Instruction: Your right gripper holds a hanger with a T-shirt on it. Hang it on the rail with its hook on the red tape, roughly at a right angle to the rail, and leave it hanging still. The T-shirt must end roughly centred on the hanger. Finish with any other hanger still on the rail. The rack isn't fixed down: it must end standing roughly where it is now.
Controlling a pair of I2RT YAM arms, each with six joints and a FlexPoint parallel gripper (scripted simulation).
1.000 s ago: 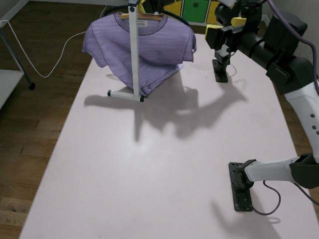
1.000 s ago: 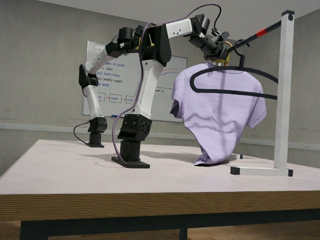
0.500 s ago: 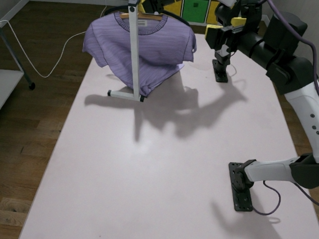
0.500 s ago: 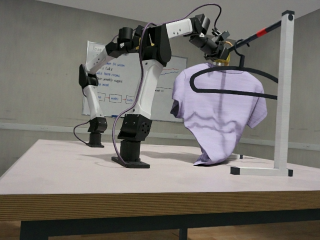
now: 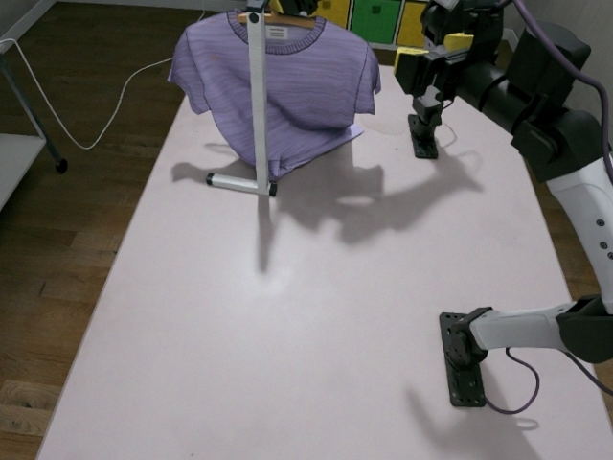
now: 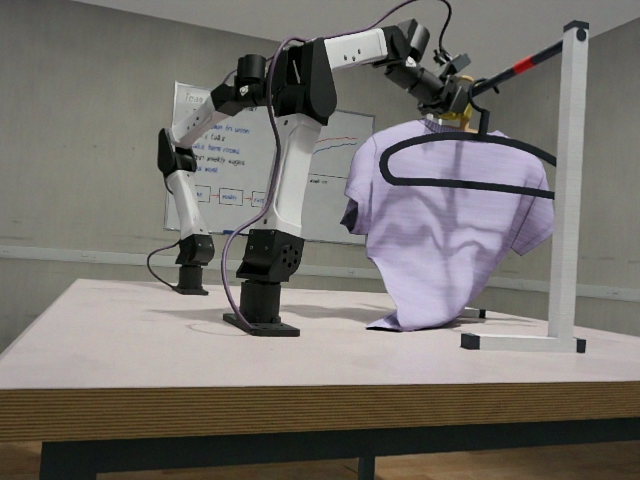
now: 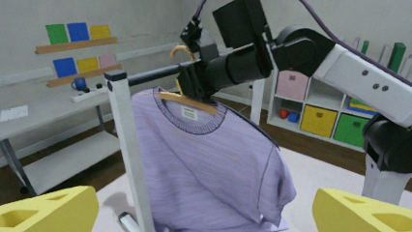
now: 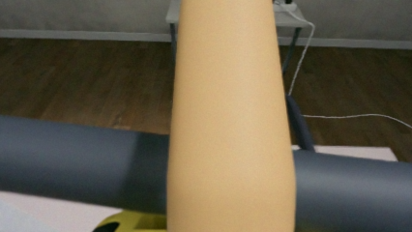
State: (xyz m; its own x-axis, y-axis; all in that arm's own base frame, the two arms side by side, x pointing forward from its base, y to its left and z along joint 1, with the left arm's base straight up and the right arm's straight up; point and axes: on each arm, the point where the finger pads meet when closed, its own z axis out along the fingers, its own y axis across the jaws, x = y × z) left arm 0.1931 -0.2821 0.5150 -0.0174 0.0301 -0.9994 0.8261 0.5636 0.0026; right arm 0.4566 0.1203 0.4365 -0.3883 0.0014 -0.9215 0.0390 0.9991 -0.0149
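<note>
Now: right hand 7 cm to the left of the black hanger, 6 cm above it and 1 cm past it.
</note>
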